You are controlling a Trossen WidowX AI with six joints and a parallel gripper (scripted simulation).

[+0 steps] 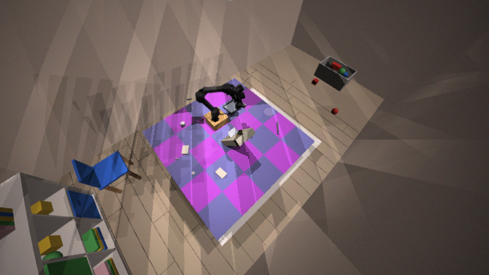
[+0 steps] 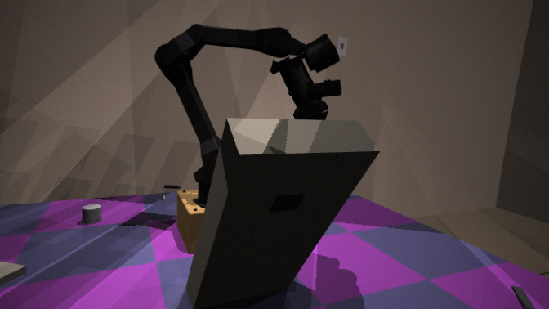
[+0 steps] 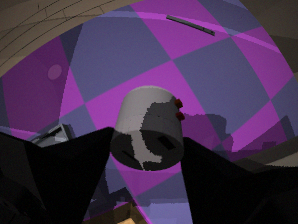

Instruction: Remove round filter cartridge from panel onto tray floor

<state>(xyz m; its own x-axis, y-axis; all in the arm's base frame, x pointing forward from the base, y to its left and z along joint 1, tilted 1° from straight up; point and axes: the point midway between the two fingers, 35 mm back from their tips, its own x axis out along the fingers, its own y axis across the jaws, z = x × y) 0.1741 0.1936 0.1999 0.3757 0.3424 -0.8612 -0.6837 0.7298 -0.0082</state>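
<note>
The grey tray is 21 cm behind my gripper tip, 8 cm to the left of it and 25 cm below it. Also, from my gripper tip: tan service panel 14 cm ahead, 27 cm to the right, 9 cm below; round grey filter cartridge right at my gripper tip.
</note>
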